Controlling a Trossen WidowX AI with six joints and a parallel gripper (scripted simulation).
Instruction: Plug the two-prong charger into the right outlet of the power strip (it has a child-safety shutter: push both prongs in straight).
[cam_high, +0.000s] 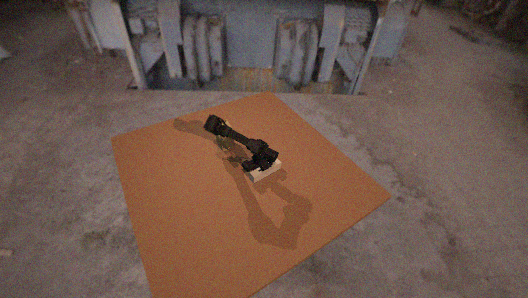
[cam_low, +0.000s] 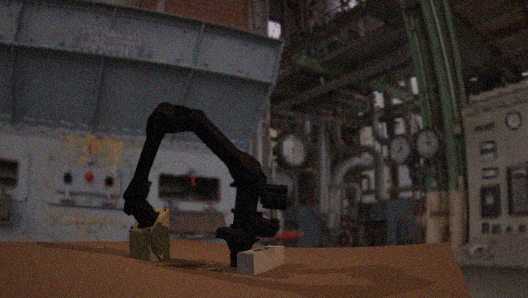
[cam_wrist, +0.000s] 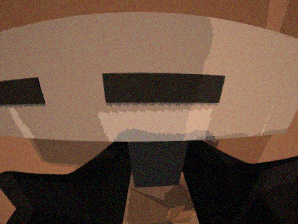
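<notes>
My gripper tip is now 20 mm short of the dark charger and 10 mm below it.
</notes>
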